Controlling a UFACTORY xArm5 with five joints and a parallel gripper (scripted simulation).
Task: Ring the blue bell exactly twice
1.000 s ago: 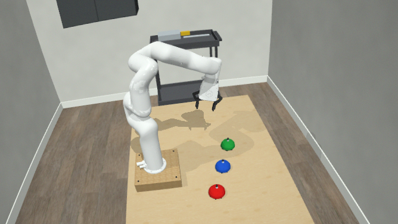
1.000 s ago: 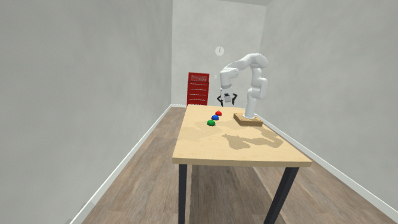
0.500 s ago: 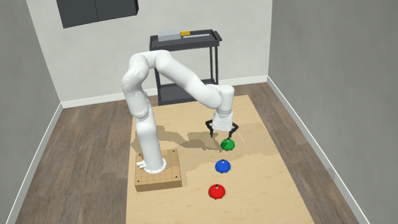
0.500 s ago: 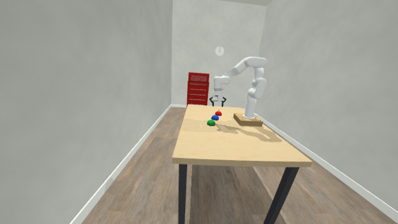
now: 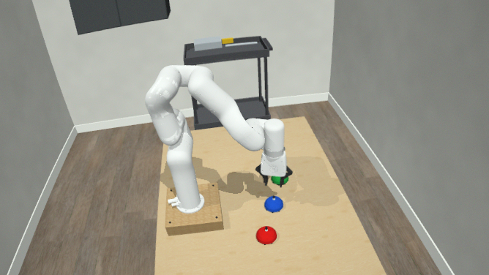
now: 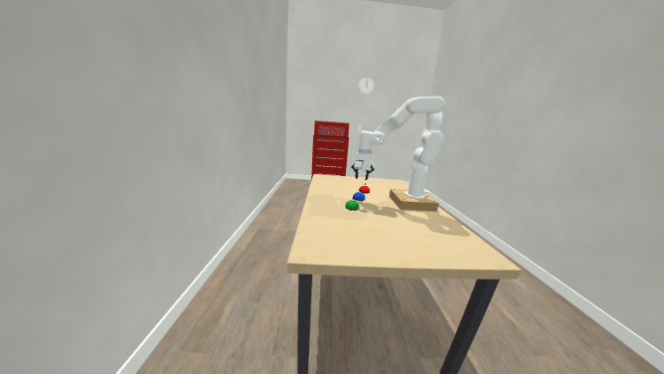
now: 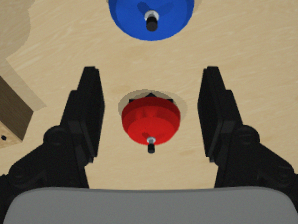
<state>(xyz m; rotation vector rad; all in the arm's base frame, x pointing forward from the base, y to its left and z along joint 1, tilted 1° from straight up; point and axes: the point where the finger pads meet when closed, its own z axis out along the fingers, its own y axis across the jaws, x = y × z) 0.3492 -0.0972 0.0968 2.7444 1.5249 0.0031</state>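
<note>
Right now my hand is 11 cm above the blue bell. From my hand the other things lie so: green bell 15 cm to the left, 11 cm below, 9 cm ahead; red bell 15 cm to the right, 11 cm below, 9 cm behind.
</note>
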